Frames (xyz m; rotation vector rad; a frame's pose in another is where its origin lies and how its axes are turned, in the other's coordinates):
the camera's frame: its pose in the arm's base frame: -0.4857 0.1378 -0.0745 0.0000 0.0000 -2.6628
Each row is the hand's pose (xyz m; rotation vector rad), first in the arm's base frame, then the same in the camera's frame.
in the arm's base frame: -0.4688 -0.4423 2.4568 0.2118 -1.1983 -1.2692
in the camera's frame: 0.2523 0.5227 2.5313 1.1889 -0.0767 1.0902
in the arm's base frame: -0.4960 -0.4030 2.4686 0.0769 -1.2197 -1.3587
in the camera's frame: 0.2583 0.4752 2.5431 1.1537 -0.2057 1.0043
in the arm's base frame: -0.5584 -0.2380 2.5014 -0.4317 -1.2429 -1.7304
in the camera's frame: 0.2377 0.3000 2.5759 0.9671 -0.6249 0.6122
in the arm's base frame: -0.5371 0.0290 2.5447 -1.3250 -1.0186 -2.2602
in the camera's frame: 0.0957 0.0729 2.6192 0.5066 -1.1466 -0.0603
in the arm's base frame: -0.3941 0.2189 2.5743 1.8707 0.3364 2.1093
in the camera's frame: -0.1187 -0.0298 2.6488 -0.0914 -1.4842 -0.7199
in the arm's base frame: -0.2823 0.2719 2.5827 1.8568 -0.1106 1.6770
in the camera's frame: -0.2423 -0.0253 2.6572 -0.4930 -1.5999 -1.0801
